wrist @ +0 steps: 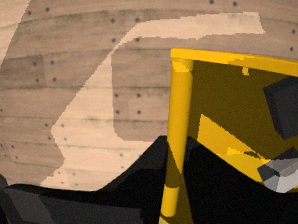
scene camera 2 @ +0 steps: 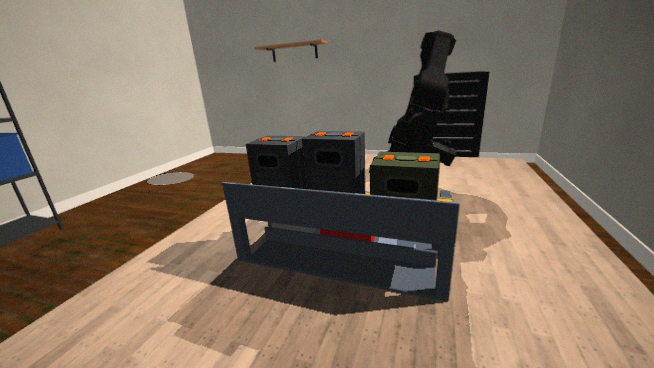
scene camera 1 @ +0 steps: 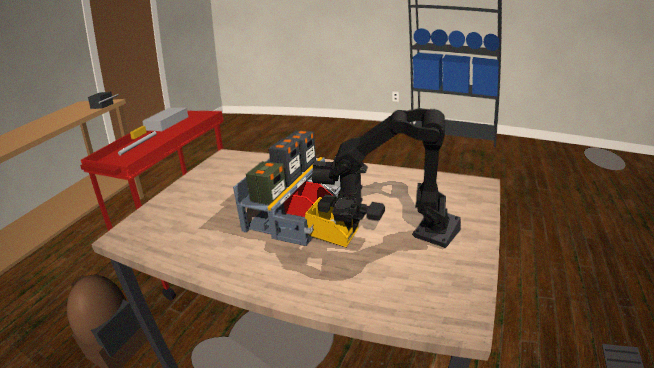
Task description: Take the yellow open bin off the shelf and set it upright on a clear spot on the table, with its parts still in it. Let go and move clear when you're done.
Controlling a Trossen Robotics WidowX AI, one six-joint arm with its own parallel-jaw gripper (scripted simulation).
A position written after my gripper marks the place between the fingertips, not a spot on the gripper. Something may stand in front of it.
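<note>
My gripper (scene camera 1: 352,232) is visible, also in the wrist view (wrist: 174,143). A yellow open bin (scene camera 1: 325,229) is visible, also in the wrist view (wrist: 223,106). A red bin (scene camera 1: 298,203) is visible.
</note>
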